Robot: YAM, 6 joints.
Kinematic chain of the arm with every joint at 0, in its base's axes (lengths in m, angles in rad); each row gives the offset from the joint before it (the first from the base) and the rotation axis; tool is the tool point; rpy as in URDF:
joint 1: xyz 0 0 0.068 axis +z
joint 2: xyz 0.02 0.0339 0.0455 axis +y
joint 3: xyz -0.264 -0.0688 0 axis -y
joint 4: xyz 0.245 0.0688 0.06 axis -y
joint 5: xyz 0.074 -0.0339 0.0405 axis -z
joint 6: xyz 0.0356 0 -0.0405 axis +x
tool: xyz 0 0 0 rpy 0 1.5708 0
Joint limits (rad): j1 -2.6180..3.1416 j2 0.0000..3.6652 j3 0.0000..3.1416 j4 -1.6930..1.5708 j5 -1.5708..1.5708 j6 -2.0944..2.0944
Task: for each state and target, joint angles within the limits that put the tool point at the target. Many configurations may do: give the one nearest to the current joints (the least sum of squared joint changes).
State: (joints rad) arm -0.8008 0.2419 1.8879 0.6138 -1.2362 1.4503
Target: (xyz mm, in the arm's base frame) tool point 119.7 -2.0 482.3
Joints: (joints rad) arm -0.3079 0.7879 1.0774 0.4196 -1.3071 1.4503
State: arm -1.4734 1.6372 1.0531 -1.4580 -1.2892 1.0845
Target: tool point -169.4 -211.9 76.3
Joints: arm -2.3687 2.1785 1.0590 -1.2592 -1.2186 1.0845
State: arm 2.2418 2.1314 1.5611 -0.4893 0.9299 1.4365
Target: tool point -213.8 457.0 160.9
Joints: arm 2.0637 2.3233 1.7964 -0.3512 0.8998 1.4365
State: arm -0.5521 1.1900 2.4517 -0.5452 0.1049 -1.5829
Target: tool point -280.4 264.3 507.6
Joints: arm -0.7646 0.4489 2.6027 -0.7435 0.0946 -1.5829
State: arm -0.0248 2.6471 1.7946 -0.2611 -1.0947 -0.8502
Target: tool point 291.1 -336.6 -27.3
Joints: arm -0.9282 2.6319 1.5951 -0.3445 -1.0764 -0.8502
